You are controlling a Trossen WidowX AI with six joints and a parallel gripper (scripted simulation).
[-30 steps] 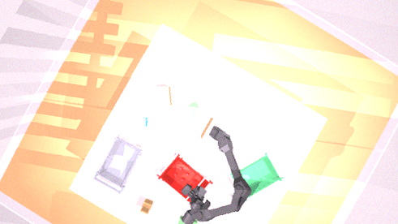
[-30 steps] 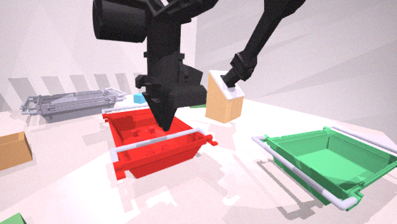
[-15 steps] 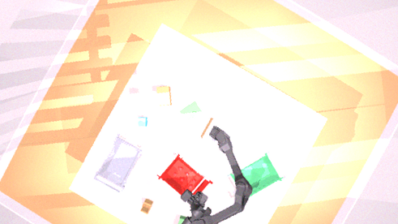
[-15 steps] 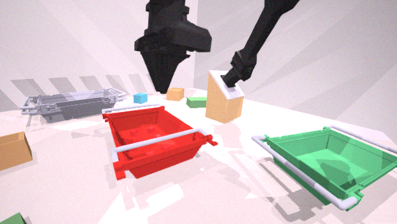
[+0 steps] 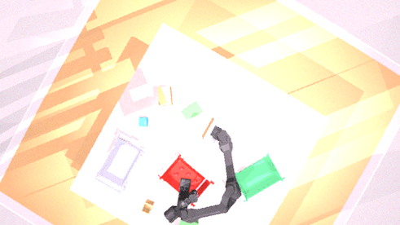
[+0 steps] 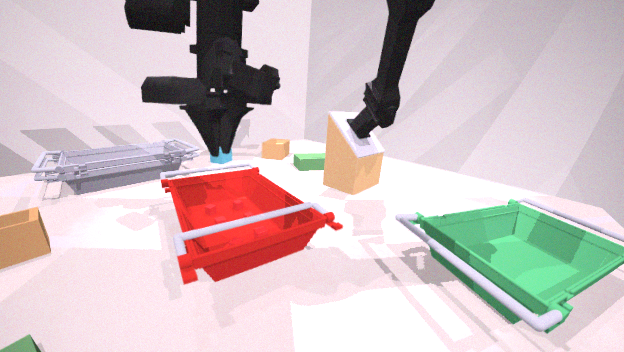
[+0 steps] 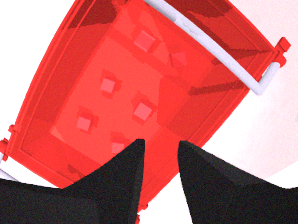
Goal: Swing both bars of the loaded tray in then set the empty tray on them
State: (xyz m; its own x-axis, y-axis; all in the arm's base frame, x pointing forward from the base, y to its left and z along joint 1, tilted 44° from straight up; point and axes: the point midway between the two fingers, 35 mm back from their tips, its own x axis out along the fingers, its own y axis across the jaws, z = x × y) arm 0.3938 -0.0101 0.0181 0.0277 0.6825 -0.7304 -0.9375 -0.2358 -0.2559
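Right now the green tray is 39 cm to the left of my gripper tip, 26 cm behind it and 9 cm below it. Round my gripper tip: brown box: 26 cm ahead, 14 cm to the right, 12 cm below; blue cube: 43 cm to the right, 22 cm behind, 11 cm below.
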